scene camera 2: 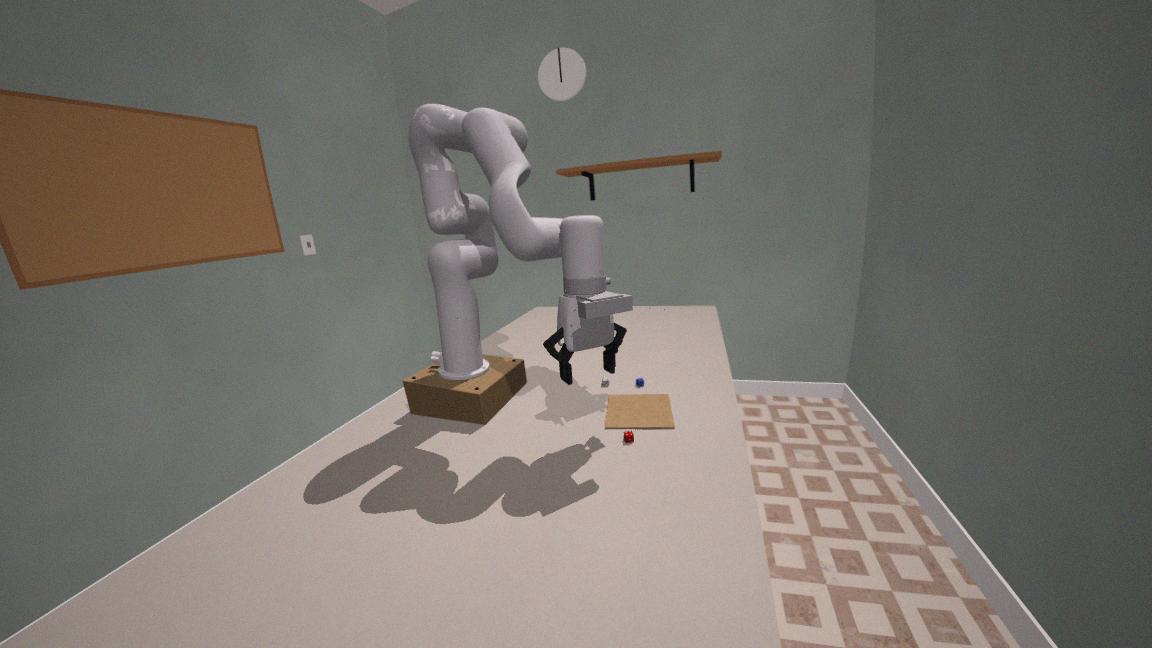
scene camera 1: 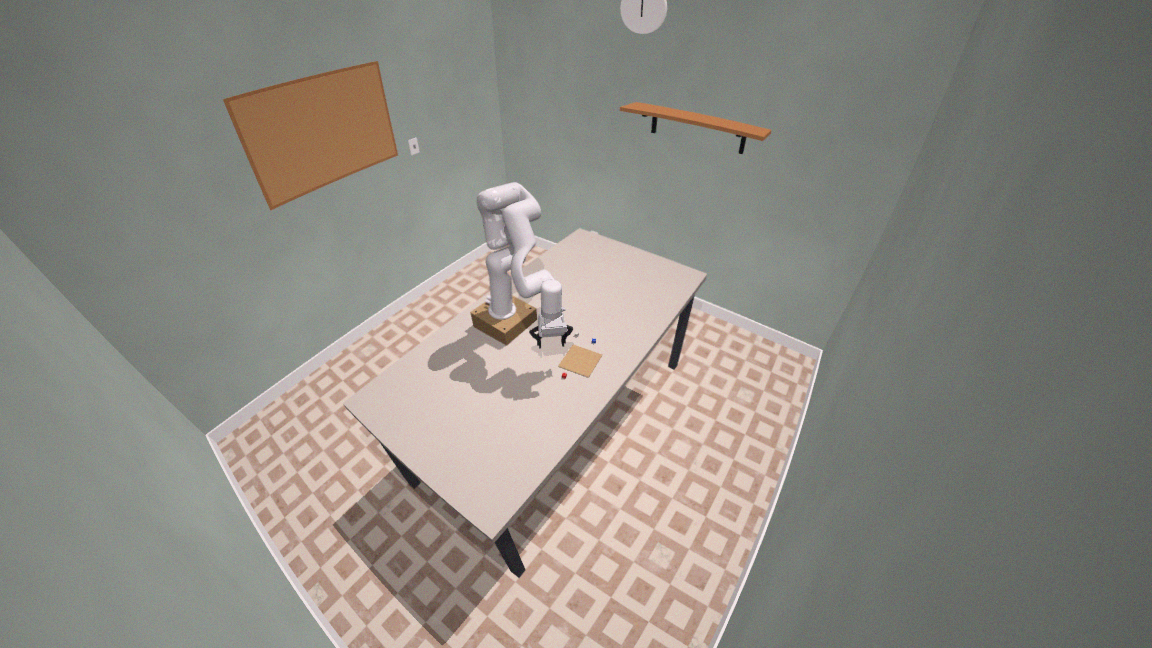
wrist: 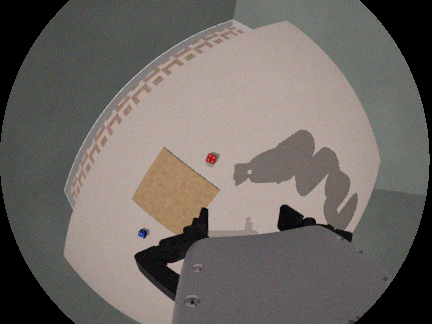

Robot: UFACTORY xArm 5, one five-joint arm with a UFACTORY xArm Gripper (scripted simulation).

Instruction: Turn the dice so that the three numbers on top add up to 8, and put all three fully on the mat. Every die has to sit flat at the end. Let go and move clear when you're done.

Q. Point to a tan mat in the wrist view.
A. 173,194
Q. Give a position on a tan mat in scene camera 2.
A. At 638,411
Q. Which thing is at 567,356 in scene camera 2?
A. The gripper.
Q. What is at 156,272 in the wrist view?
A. The gripper.
